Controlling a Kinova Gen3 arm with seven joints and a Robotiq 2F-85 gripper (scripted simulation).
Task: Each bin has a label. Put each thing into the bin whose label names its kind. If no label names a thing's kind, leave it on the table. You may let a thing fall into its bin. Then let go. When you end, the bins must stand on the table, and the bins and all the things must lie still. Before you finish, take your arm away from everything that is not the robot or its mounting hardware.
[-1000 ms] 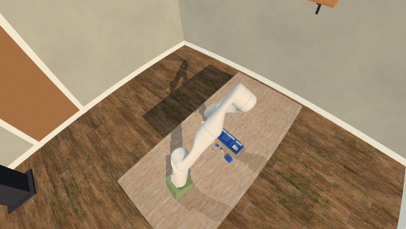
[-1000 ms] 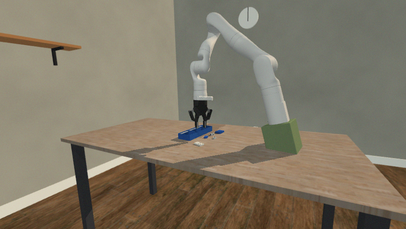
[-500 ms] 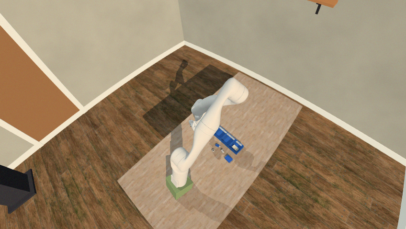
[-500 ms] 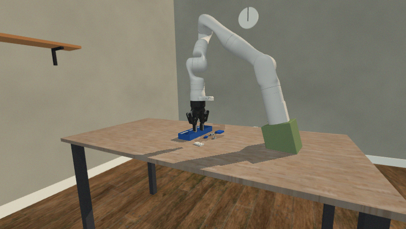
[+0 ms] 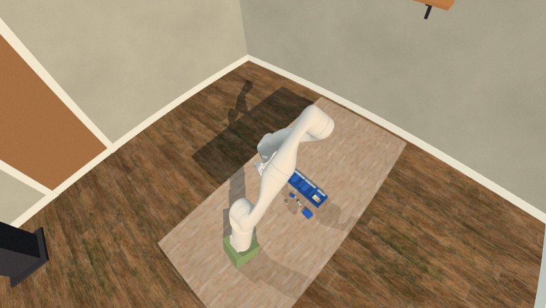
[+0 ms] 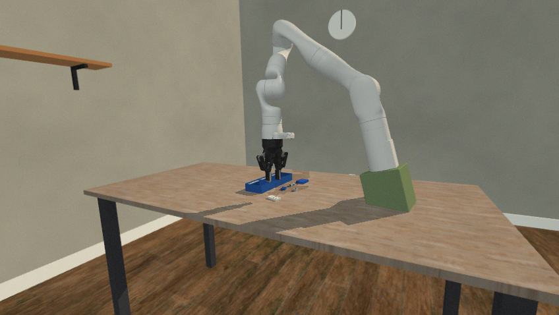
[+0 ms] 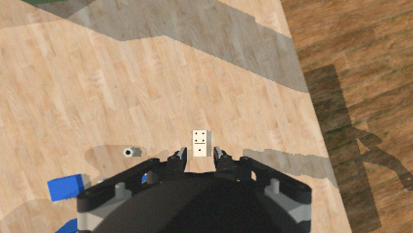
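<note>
Now: the white tile 110 mm ahead of my hand, 240 mm to the right of it and 80 mm below it. Also, from my hand: flat blue block: 10 mm ahead, 260 mm to the right, 80 mm below; then grey ring: 20 mm behind, 130 mm to the right, 80 mm below.
</note>
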